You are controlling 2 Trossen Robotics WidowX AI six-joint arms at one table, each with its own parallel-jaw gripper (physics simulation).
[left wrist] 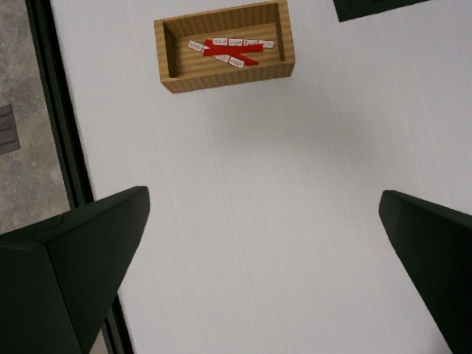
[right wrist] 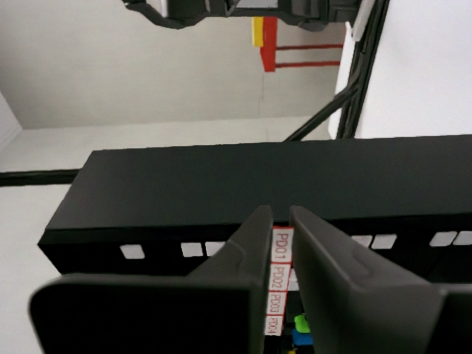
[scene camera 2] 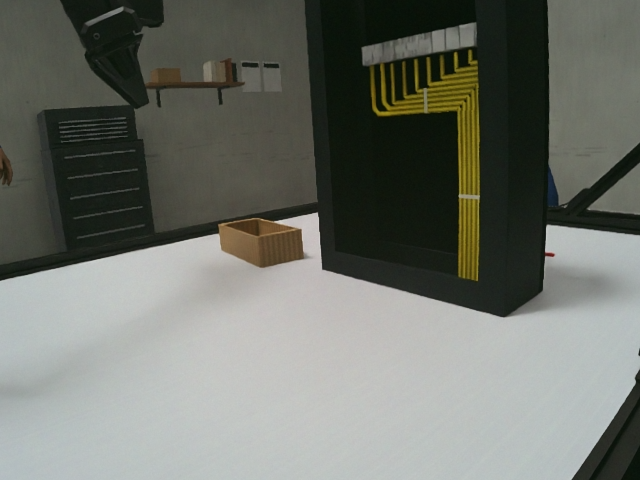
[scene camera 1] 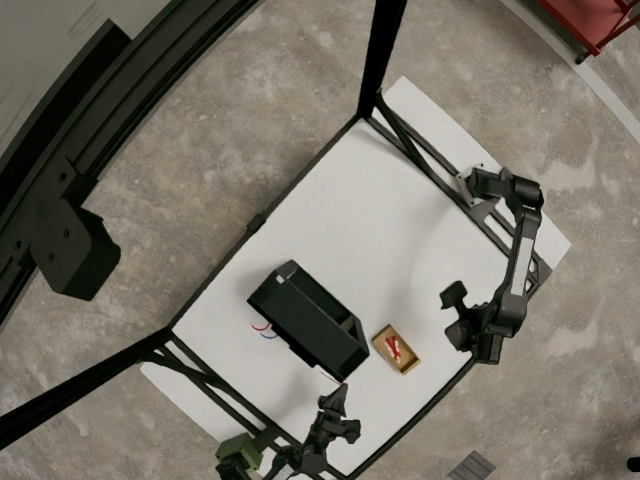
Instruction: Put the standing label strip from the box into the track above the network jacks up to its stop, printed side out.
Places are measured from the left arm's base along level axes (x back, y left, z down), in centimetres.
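Where they show: left gripper, between the fingertips: (left wrist: 264, 199) (scene camera 2: 142, 106) (scene camera 1: 450, 323); right gripper, between the fingertips: (right wrist: 279, 216) (scene camera 1: 346, 383); left arm's base, origin of its link: (right wrist: 353, 5) (scene camera 1: 477, 184); right arm's base, origin of its link: (scene camera 1: 236, 462).
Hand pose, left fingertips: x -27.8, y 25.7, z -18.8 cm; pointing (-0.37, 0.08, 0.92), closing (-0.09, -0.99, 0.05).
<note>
Things, the pixels of their top centre, and the offset from my left fingertips. "spot": a spot on its surface instead.
- red-edged white label strip, centre of its top: (right wrist: 262, 290) (scene camera 1: 332, 380) dx -30.6, dy -2.6, dz -6.0 cm
- black cabinet, centre of its top: (right wrist: 127, 284) (scene camera 1: 310, 327) dx -27.6, dy -18.1, dz -17.6 cm
- wooden box, centre of its top: (left wrist: 223, 40) (scene camera 2: 257, 226) (scene camera 1: 397, 351) dx -14.4, dy +5.3, dz +18.1 cm
- green cable, a spot on its surface: (right wrist: 301, 324) spot: dx -31.7, dy -6.8, dz -3.8 cm
- blue cable, a spot on its surface: (right wrist: 301, 338) spot: dx -32.4, dy -8.4, dz -3.7 cm
My right gripper (scene camera 1: 343, 385) (right wrist: 279, 216) is shut on a red-edged white label strip (scene camera 1: 331, 378) (right wrist: 278, 285), holding it near its PD01 end. Its printed side, PD01 to PD04, faces the right wrist camera. The strip reaches toward the front of the black cabinet (scene camera 1: 310, 322) (scene camera 2: 524, 155) (left wrist: 380, 6) (right wrist: 280, 185); whether it touches is unclear. White rear blocks (scene camera 2: 421, 43) with yellow cables show inside the cabinet in scene camera 2. The track is not clearly visible. My left gripper (scene camera 1: 473, 345) (scene camera 2: 138, 103) (left wrist: 264, 199) is open and empty, above the table near the box.
The wooden box (scene camera 1: 386, 359) (scene camera 2: 279, 250) (left wrist: 225, 85) stands beside the cabinet. Red and white label strips (scene camera 1: 393, 348) (left wrist: 232, 50) lie crossed inside it. A green cable (right wrist: 301, 324) and a blue cable (right wrist: 301, 338) are close beside the held strip.
</note>
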